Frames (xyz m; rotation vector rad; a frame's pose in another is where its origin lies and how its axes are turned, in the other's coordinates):
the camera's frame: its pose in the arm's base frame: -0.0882 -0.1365 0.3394 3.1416 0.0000 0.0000
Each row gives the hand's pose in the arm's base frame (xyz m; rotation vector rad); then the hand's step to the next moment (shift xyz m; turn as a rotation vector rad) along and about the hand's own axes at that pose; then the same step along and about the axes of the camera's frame.
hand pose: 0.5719 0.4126 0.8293 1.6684 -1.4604 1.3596
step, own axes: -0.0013 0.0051 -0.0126 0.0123 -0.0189 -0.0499
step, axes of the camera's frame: -0.0089 -0.0102 -0.0021 -0.0001 -0.0439 -0.0327
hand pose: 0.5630 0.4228 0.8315 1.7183 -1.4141 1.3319
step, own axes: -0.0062 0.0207 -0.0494 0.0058 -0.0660 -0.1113
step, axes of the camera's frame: -0.0363 -0.0389 -0.0087 0.0231 -0.1138 -0.0574
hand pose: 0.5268 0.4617 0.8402 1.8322 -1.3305 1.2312
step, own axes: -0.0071 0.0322 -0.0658 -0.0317 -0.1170 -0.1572
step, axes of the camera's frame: -0.0537 -0.0466 -0.0191 0.0512 -0.1860 -0.0468
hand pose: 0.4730 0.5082 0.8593 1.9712 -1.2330 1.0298
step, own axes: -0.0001 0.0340 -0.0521 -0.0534 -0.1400 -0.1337
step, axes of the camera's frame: -0.0468 -0.0280 -0.0300 0.0734 -0.1864 -0.0142
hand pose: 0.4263 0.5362 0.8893 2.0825 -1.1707 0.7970
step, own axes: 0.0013 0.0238 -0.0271 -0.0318 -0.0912 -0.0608
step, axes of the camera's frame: -0.0259 -0.0096 -0.0232 0.0545 -0.1002 0.0051
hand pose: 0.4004 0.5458 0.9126 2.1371 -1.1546 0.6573
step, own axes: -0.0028 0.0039 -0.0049 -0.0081 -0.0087 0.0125
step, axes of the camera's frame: -0.0054 -0.0034 -0.0026 0.0051 0.0007 0.0165
